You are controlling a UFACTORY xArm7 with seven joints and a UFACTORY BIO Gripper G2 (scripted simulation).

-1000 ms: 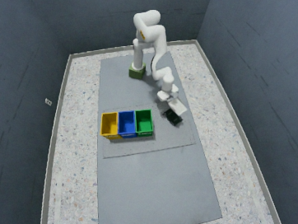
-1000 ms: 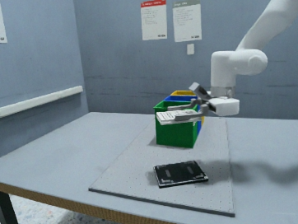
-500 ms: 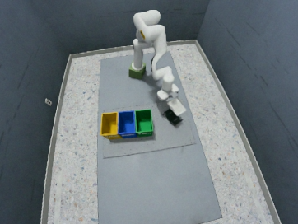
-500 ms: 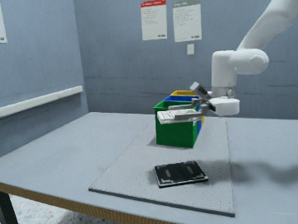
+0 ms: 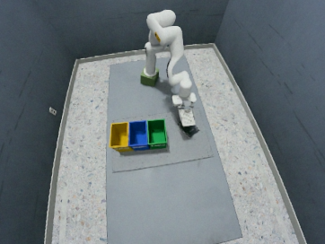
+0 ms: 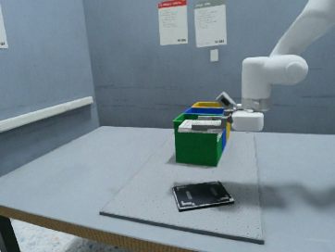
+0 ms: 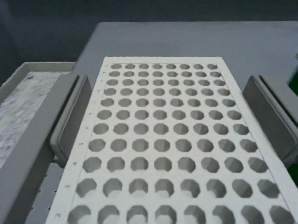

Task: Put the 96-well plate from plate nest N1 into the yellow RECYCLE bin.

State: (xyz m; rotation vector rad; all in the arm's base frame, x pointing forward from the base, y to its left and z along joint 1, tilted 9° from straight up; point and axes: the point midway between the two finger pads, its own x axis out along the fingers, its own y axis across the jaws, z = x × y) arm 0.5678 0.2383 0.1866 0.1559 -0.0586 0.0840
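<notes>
My gripper is now 90 mm short of the yellow bin, 480 mm to the left of it and 130 mm above it. From my hand the other things lie so: black plate nest 10 mm behind, 50 mm to the left, 220 mm below; then white 96-well plate 10 mm below; then green bin 80 mm ahead, 220 mm to the right, 130 mm below.
</notes>
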